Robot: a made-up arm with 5 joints.
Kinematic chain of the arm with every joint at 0, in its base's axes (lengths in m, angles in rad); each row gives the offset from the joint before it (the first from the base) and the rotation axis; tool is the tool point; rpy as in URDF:
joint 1: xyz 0 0 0.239 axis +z
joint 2: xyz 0 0 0 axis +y
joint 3: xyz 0.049 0 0.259 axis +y
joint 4: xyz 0.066 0 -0.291 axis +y
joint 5: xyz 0.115 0 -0.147 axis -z
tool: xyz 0 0 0 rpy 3.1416 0 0
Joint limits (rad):
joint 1: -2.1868..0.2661
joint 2: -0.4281..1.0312
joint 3: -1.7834..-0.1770
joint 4: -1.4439..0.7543
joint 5: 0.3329..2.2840
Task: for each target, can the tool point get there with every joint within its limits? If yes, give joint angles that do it. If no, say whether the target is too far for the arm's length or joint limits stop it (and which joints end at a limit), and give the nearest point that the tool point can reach.
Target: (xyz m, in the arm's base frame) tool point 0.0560 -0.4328 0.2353
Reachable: yes | joints -1.4422 -0.0705 -0.7138 0.4820 1.7888
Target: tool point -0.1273 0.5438 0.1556
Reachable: no: joint limits stop it (at a limit: joint 2, joint 3, joint 4) | nearest point -0.0182 0.0778 -0.0202 | short by 0.510 m
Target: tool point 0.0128 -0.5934 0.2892
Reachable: yes | joints -1.5493 0.5132 -1.2191 -0.3476 1.5721
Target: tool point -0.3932 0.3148 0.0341
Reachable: no: joint limits stop it (at a limit: joint 2, joint 3, joint 4) | nearest point -0.0624 0.0500 -0.0202 | short by 0.427 m
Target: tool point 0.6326 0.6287 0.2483
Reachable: no: too far | nearest point 0.6627 0.1806 0.2472 | short by 0.449 m
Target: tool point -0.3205 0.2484 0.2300
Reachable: no: joint limits stop it (at a limit: joint 2, joint 3, joint 4) | nearest point -0.0632 0.0490 -0.0202 | short by 0.411 m
